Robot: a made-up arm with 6 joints.
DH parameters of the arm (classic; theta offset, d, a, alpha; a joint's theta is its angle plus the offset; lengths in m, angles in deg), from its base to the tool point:
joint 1: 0 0.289 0 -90
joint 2: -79.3 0 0.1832 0
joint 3: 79.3 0 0.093 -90
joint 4: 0 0.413 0 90
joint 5: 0 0 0.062 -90
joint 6: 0 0.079 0 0
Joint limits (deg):
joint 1: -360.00..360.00
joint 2: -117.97..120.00
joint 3: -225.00..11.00
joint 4: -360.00..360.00
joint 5: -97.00..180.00
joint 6: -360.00..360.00
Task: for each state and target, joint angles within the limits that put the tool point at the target. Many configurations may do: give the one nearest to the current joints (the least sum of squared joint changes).
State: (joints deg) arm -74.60 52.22 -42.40 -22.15 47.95 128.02
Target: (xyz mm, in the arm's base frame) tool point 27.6 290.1 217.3
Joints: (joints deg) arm -98.62 75.00 7.24 -12.61 85.63 128.02
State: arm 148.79 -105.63 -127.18 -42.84 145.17 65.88
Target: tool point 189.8 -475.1 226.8
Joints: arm 108.77 -117.97 -147.02 -25.65 180.00 65.88
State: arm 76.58 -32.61 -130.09 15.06 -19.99 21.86
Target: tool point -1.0 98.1 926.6
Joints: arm 91.51 -27.75 -111.55 0.97 -30.52 21.86
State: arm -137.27 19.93 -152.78 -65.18 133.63 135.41
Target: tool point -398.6 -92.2 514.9
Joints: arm -158.16 5.76 -97.11 -50.79 164.47 135.41
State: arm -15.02 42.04 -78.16 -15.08 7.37 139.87
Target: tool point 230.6 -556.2 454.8
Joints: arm -68.41 16.58 -90.32 -10.12 4.38 139.87
